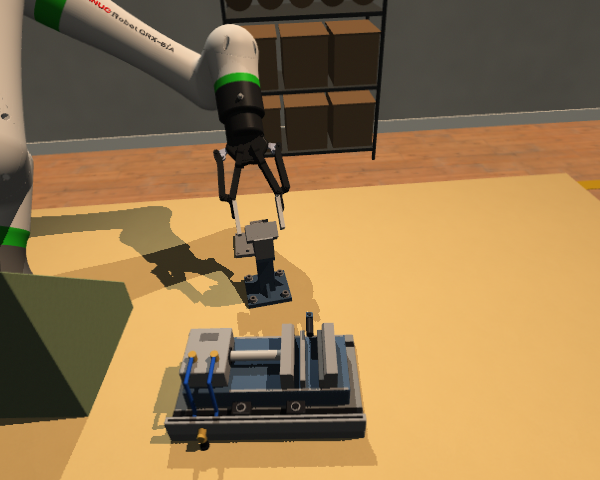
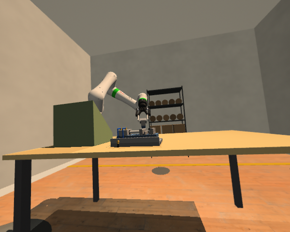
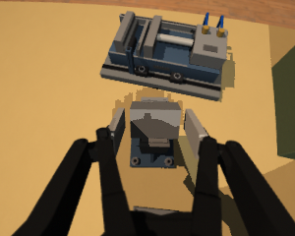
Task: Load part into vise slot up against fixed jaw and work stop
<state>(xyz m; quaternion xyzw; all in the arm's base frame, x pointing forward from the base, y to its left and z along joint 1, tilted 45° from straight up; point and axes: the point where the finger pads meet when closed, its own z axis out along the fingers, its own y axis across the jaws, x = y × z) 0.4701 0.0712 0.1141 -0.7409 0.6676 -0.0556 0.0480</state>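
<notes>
Right now the part is 3 cm below my hand and 2 cm to the right of it. Round my hand: infeed plate (17 cm below, 15 cm to the left, 3 cm behind); then V-block post (12 cm below, 1 cm to the right); then work stop (20 cm to the right, 9 cm below, 8 cm ahead).
</notes>
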